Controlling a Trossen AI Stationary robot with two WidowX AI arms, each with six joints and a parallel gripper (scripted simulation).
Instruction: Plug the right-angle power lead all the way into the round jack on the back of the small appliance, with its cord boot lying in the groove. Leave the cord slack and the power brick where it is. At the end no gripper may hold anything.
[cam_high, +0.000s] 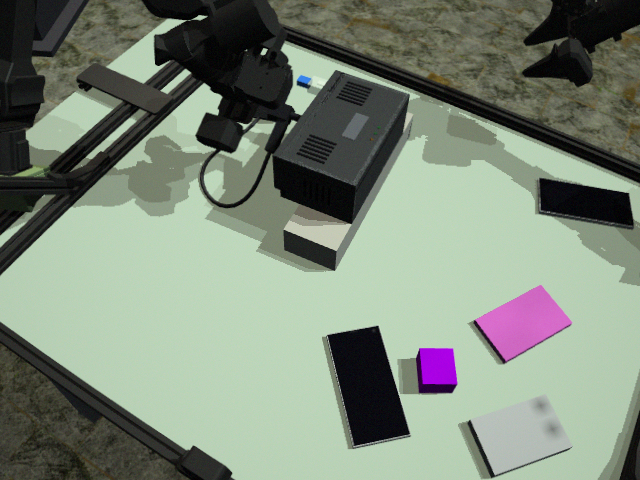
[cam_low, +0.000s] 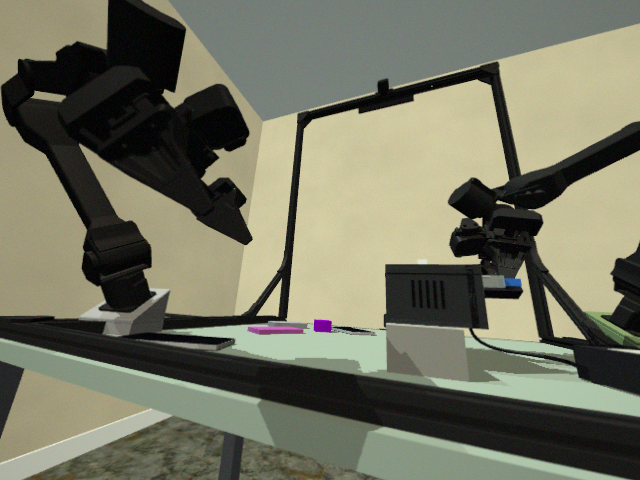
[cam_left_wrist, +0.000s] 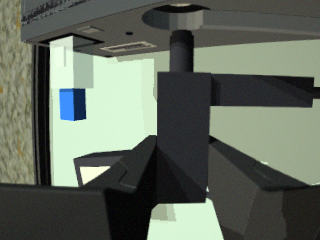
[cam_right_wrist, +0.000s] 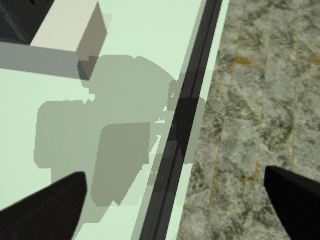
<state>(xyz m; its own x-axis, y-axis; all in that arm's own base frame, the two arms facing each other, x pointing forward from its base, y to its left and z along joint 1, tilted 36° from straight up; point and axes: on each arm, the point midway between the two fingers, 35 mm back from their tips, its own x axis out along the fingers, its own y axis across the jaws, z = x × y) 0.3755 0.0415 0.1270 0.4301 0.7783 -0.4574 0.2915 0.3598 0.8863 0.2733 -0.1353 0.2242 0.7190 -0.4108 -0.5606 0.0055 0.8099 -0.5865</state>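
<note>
My left gripper is now 80 mm to the left of the white plug, 70 mm short of it and 20 mm above it. Also, from my left hand: purple cube: 330 mm behind, 270 mm to the right, 120 mm below.
</note>
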